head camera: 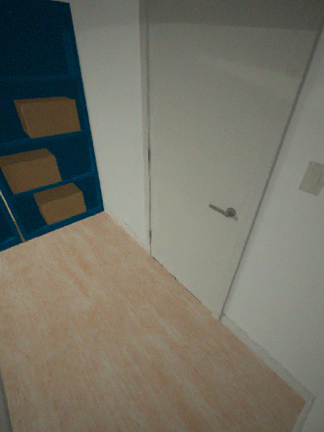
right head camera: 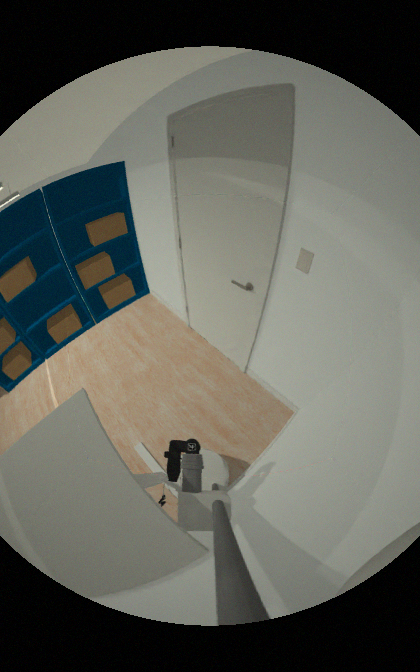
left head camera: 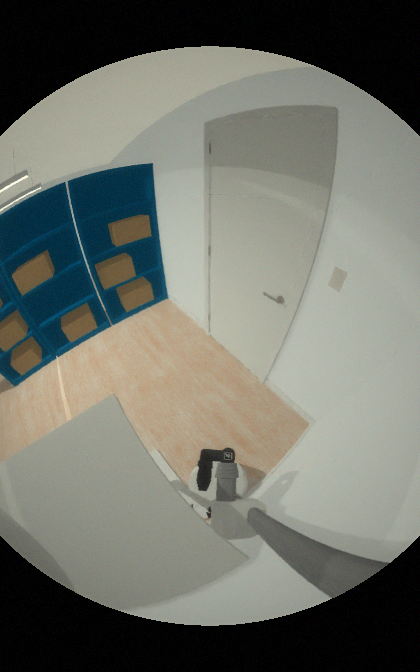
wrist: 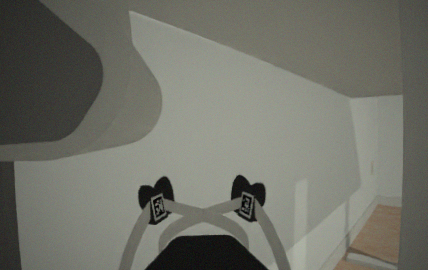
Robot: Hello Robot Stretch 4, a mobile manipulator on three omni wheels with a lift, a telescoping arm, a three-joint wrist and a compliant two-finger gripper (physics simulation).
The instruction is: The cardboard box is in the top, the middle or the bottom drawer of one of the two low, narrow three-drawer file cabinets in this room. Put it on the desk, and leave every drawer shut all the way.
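Places are measured from the robot's base along level axes (x ahead, y left, z up), in millimetres.
Where they show: gripper, fingertip midpoint: [wrist: 202, 190].
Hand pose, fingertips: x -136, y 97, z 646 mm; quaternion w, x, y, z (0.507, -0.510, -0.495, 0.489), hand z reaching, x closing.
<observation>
After its pixels a point has its place.
My gripper [wrist: 202, 190] {y 97, x -136, z 646 mm} [right head camera: 162, 500] is open and empty, its two black fingertips wide apart. It is below the level of the desk top, close to the desk's edge; in the left head camera view it is mostly hidden. The desk [left head camera: 90, 490] [right head camera: 75, 495] has a flat grey top that fills the lower left of both side head views. Its underside shows across the top of the wrist view. The two file cabinets, their drawers and the box inside one do not show in these views.
A blue shelf unit [head camera: 89, 165] {y 929, x 2324, z 556 mm} [left head camera: 159, 235] with several brown boxes stands at the left against the far wall. A closed door [head camera: 210, 125] {y -178, x 1185, z 1285 mm} [left head camera: 260, 240] [right head camera: 225, 225] with a lever handle is beside it. White walls meet in a corner close to the robot's arm.
</observation>
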